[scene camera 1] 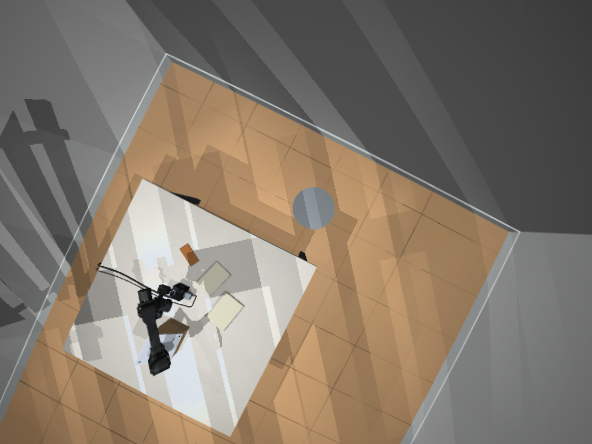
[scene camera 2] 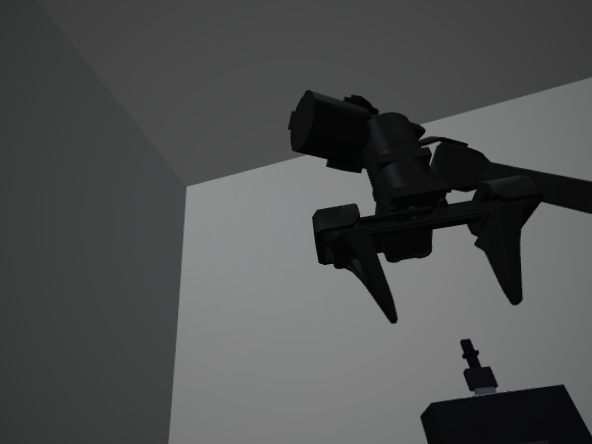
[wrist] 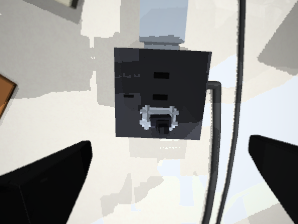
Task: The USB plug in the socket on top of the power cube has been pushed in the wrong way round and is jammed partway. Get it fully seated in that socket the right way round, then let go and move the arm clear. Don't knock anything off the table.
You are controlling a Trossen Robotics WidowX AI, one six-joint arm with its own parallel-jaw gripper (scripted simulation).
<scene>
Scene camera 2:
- my gripper: 455,312
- USB plug: 480,379
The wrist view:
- my gripper: 169,145
</scene>
